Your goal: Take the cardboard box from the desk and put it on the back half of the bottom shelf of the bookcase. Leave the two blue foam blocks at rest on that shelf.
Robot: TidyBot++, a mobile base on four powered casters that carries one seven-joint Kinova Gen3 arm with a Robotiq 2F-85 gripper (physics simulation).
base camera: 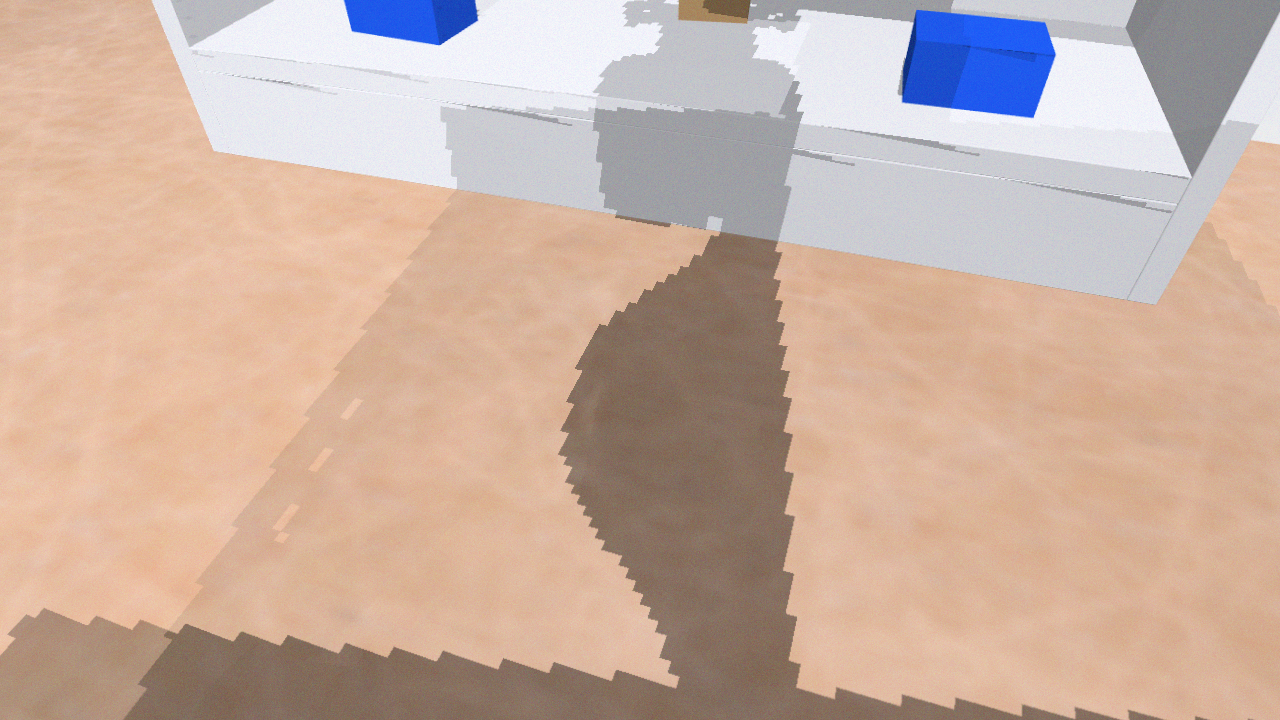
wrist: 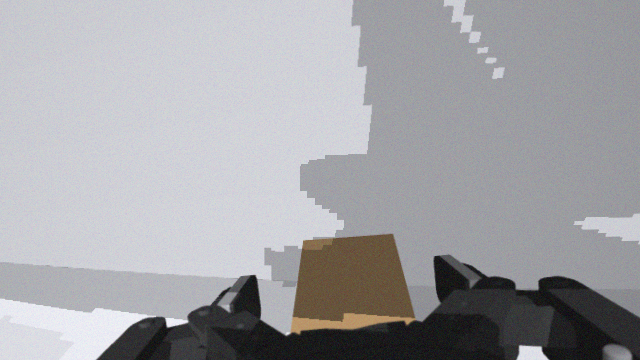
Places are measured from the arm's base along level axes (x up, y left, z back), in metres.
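Where they show: gripper, between the fingertips: [wrist: 346, 285].
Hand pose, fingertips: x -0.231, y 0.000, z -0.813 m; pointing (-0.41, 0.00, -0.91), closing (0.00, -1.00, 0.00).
Observation:
Things, the pixels of their top centre, and the offset from my fingertips. "spot": a spot on its surface instead. Level surfaces: height alone.
- cardboard box, centre of its top: [wrist: 350, 286] dx -0.016, dy -0.002, dz -0.015 m
- bottom shelf, height of its surface: dx -0.066 m
- bookcase's right side panel, a spot on its surface: [base camera: 1199, 80] spot: dx -0.028, dy -0.320, dz +0.203 m
- shelf's raised front base, a spot on its surface: [base camera: 331, 129] spot: dx -0.125, dy +0.318, dz +0.138 m
- tan floor, height of its surface: dx -0.166 m
The cardboard box [base camera: 713, 10] [wrist: 354, 277] stands on the bottom shelf [base camera: 537, 67] of the white bookcase, between the two blue blocks; its upper part is cut off in the base camera view. In the wrist view its top and part of a side show, near the back panel. My gripper [wrist: 346, 285] is open, its fingers apart on either side of the box with gaps to both. The gripper does not show in the base camera view. One blue foam block [base camera: 393, 19] rests at the left of the shelf, partly cut off; the other blue foam block [base camera: 975, 67] rests at the right.
The bookcase's right side panel [base camera: 1199, 80] stands beside the right block. The shelf's raised front base [base camera: 331, 129] meets the tan floor [base camera: 223, 358]. The back panel [wrist: 175, 125] fills much of the wrist view. The arm's shadow crosses the floor and the shelf.

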